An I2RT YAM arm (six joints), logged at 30 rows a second.
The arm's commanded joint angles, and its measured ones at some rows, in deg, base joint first. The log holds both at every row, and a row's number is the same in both.
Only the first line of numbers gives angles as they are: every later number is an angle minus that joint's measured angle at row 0.
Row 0, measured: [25.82, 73.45, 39.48, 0.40, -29.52, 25.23]
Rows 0 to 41, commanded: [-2.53, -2.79, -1.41, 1.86, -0.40, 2.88]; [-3.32, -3.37, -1.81, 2.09, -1.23, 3.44]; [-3.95, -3.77, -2.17, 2.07, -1.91, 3.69]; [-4.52, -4.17, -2.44, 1.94, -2.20, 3.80]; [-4.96, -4.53, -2.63, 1.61, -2.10, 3.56]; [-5.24, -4.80, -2.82, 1.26, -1.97, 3.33]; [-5.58, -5.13, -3.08, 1.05, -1.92, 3.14]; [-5.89, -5.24, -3.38, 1.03, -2.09, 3.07]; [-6.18, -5.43, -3.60, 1.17, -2.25, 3.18]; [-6.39, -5.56, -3.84, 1.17, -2.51, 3.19]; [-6.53, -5.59, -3.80, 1.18, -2.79, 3.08]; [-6.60, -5.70, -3.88, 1.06, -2.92, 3.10]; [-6.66, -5.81, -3.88, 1.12, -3.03, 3.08]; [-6.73, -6.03, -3.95, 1.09, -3.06, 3.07]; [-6.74, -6.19, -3.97, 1.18, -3.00, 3.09]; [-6.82, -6.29, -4.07, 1.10, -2.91, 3.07]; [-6.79, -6.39, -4.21, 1.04, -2.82, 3.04]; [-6.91, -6.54, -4.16, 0.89, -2.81, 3.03]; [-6.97, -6.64, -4.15, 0.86, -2.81, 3.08]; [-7.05, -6.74, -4.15, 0.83, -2.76, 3.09]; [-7.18, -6.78, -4.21, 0.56, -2.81, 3.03]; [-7.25, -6.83, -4.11, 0.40, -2.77, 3.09]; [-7.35, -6.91, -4.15, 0.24, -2.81, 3.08]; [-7.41, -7.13, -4.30, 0.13, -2.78, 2.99]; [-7.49, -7.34, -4.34, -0.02, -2.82, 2.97]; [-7.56, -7.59, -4.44, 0.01, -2.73, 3.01]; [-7.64, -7.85, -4.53, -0.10, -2.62, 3.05]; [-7.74, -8.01, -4.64, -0.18, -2.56, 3.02]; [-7.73, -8.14, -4.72, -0.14, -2.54, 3.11]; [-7.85, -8.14, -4.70, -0.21, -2.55, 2.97]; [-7.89, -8.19, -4.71, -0.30, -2.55, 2.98]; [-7.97, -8.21, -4.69, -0.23, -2.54, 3.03]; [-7.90, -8.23, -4.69, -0.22, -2.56, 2.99]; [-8.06, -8.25, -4.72, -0.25, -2.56, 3.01]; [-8.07, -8.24, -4.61, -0.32, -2.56, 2.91]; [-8.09, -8.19, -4.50, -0.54, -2.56, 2.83]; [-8.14, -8.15, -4.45, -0.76, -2.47, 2.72]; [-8.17, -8.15, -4.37, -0.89, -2.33, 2.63]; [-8.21, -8.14, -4.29, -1.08, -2.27, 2.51]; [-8.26, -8.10, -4.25, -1.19, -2.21, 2.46]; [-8.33, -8.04, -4.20, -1.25, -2.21, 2.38]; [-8.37, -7.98, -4.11, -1.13, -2.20, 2.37]
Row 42, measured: [-8.02, -6.78, -4.21, -2.18, -2.25, 2.89]
